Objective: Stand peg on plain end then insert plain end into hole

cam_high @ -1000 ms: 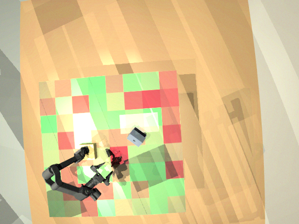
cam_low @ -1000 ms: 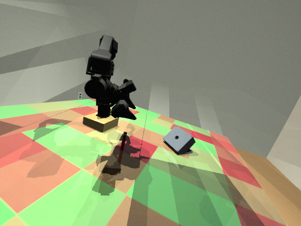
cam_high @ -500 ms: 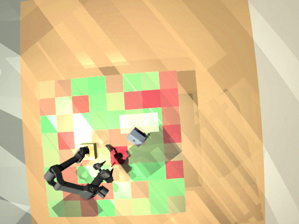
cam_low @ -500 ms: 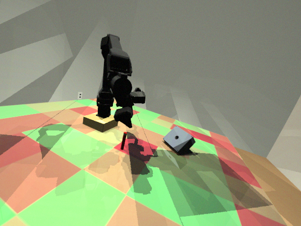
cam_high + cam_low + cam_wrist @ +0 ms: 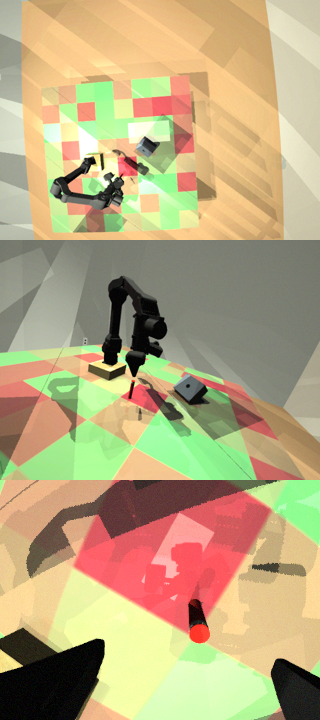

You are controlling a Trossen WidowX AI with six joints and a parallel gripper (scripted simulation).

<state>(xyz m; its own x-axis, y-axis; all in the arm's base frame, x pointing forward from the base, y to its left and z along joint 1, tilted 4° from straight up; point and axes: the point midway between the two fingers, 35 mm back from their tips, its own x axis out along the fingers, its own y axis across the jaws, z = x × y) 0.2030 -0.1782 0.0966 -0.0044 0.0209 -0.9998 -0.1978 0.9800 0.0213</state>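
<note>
The red peg is 10 mm to the right of my gripper tip and 60 mm below it. The rest, counted from my gripper tip: grey sloped panel (260 mm ahead, 160 mm to the left, 70 mm below).
</note>
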